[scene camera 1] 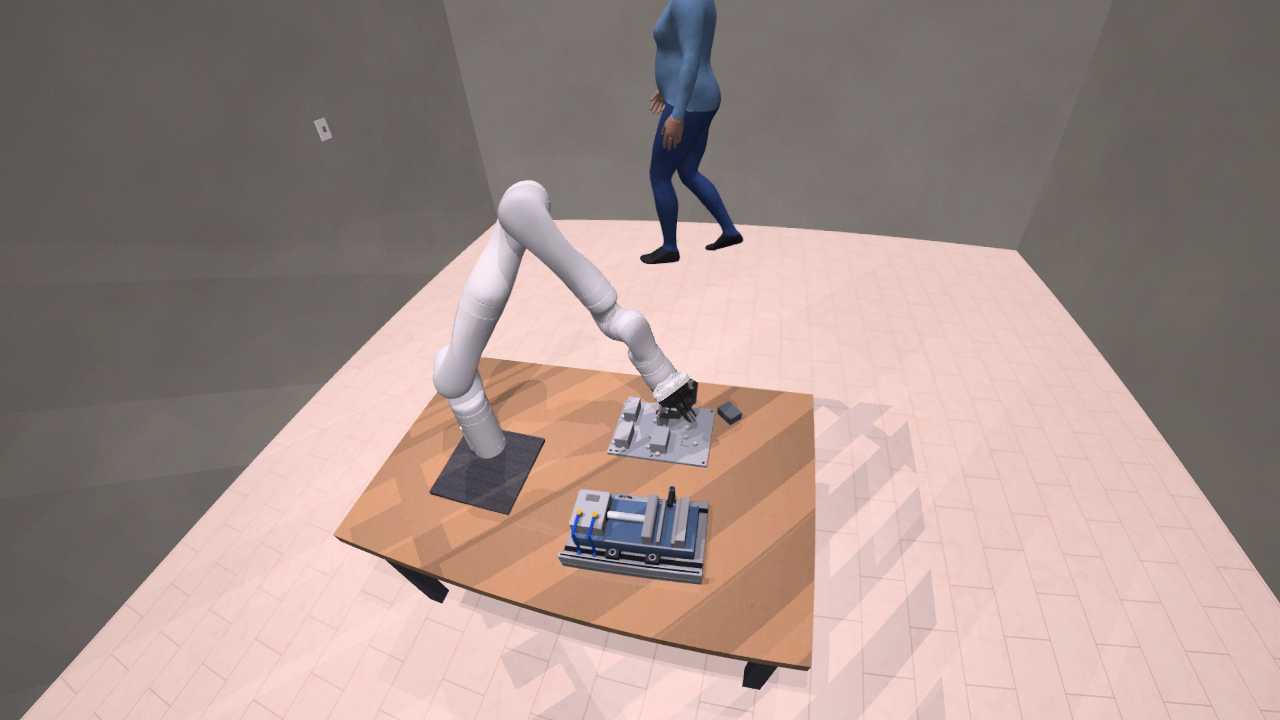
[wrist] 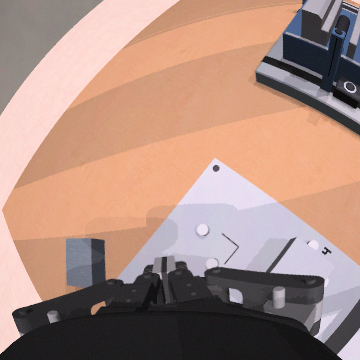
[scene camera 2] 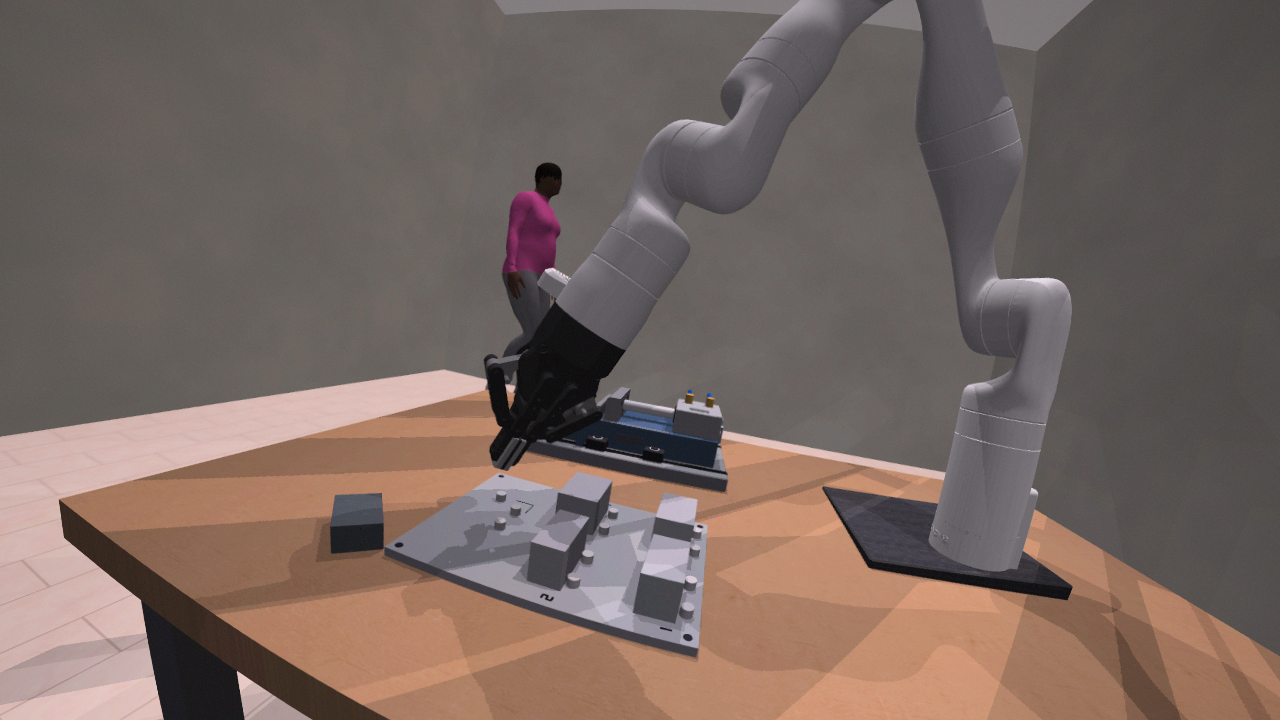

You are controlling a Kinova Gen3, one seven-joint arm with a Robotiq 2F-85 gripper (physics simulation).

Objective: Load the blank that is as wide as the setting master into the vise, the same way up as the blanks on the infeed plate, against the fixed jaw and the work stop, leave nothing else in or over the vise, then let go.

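Observation:
Visible: a work stop post (wrist: 326, 82) and an infeed plate (wrist: 226, 202). My gripper (scene camera 2: 497, 463), visible also in scene camera 1 (scene camera 1: 693, 420) and in the wrist view (wrist: 166, 269), is shut and holds nothing.

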